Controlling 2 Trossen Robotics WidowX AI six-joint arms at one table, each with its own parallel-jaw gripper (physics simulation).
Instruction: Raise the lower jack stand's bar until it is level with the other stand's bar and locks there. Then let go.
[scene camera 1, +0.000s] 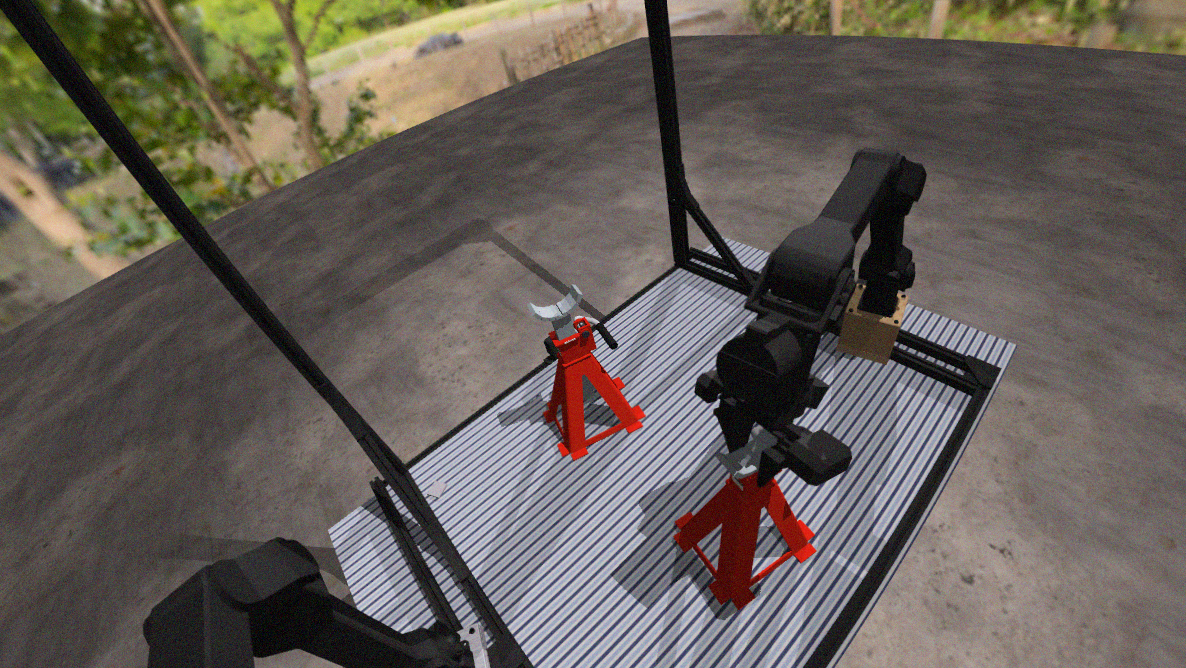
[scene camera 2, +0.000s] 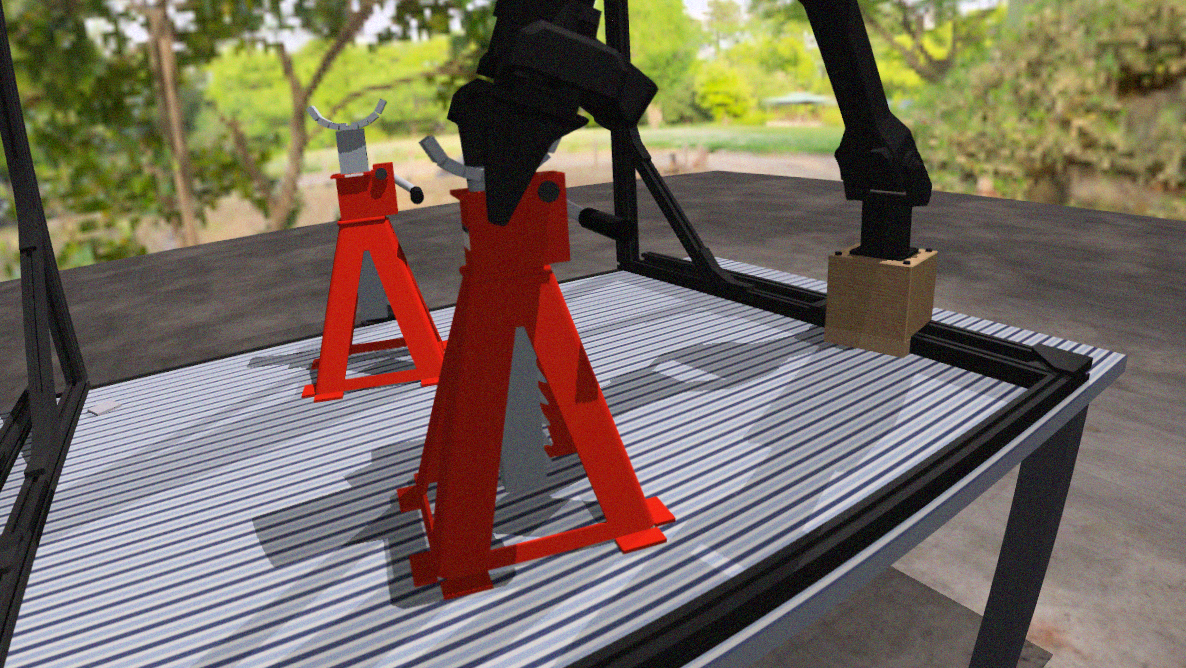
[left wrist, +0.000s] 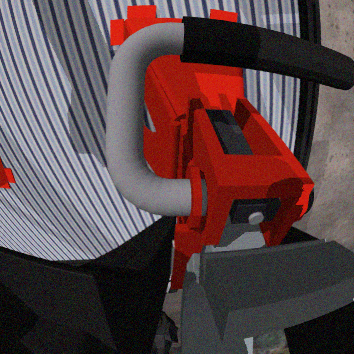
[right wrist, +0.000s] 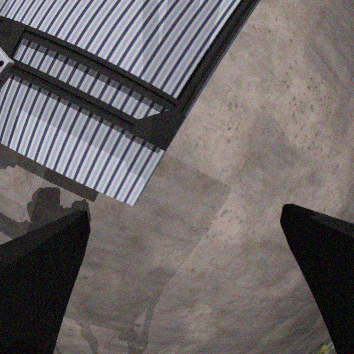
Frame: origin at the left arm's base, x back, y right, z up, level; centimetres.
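Seen in the pictures: left gripper, fingertip midpoint: (scene camera 1: 748, 474) (scene camera 2: 488, 224) (left wrist: 218, 224); right gripper, fingertip midpoint: (right wrist: 187, 219); left arm's base, origin of the base link: (scene camera 1: 877, 303) (scene camera 2: 884, 252).
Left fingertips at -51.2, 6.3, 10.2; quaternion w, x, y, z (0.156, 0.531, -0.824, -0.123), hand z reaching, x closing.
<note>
Offsets run from my left fingertips to a thing's middle, as dx, dy, dz. "pt": to the spot under its first point. Level surfaces: height alone.
Two red jack stands stand on the striped table {dz -20.8} (scene camera 1: 514, 514) (scene camera 2: 829, 431). The near stand (scene camera 1: 738, 532) (scene camera 2: 506, 374) (left wrist: 246, 165) has its grey bar {+0.7, +0.0, -6.4} (scene camera 1: 742, 459) (scene camera 2: 439, 158) (left wrist: 263, 267) a little way out of its red top. My left gripper (scene camera 1: 759, 465) (scene camera 2: 506, 195) (left wrist: 218, 224) is shut on this bar's saddle from above. The stand's grey release handle {pt +6.4, +0.9, +1.2} (left wrist: 123, 123) with a black grip (left wrist: 263, 53) (scene camera 2: 601, 222) sticks out sideways. The far stand (scene camera 1: 580, 390) (scene camera 2: 368, 273) has its bar {+8.7, +35.6, -2.3} (scene camera 1: 557, 309) (scene camera 2: 352, 137) raised and free. My right gripper (right wrist: 187, 219) is open and empty, over the ground beside a table corner {pt -32.5, +4.2, -20.8} (right wrist: 105, 46).
The left arm stands on a tan block (scene camera 1: 869, 330) (scene camera 2: 879, 298) at the table's far edge. Black frame posts (scene camera 1: 667, 141) (scene camera 2: 621, 166) rise from the table's rim. The right arm (scene camera 1: 272, 606) is folded low at the near corner.
</note>
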